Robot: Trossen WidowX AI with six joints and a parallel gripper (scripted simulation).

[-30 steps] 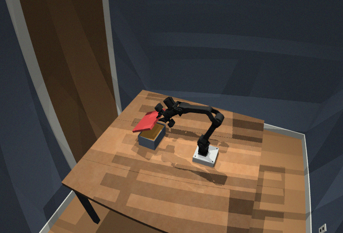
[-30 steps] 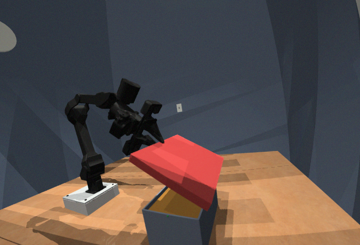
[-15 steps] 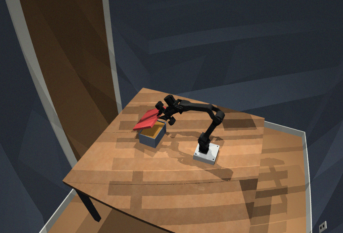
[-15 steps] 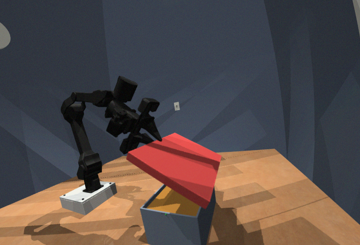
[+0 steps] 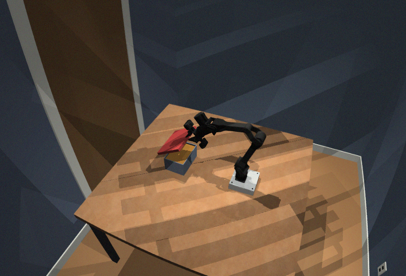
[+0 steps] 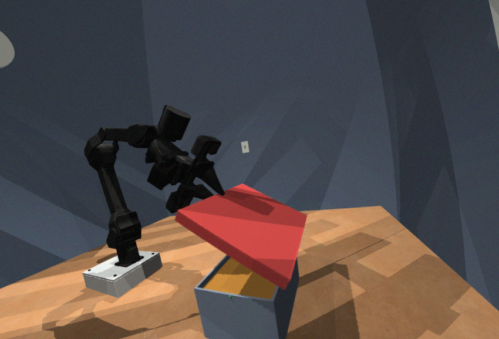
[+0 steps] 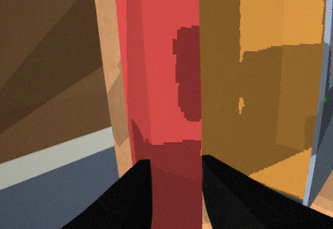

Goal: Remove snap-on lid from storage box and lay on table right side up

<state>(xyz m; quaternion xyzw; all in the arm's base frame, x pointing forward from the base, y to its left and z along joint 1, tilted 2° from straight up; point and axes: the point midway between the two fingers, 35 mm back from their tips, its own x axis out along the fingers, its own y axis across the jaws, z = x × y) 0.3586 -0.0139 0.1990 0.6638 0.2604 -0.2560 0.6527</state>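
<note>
Now: the red lid 70 mm ahead of my gripper tip and 40 mm below it. The rest, counted from my gripper tip: grey-blue storage box: 50 mm ahead, 180 mm below.
</note>
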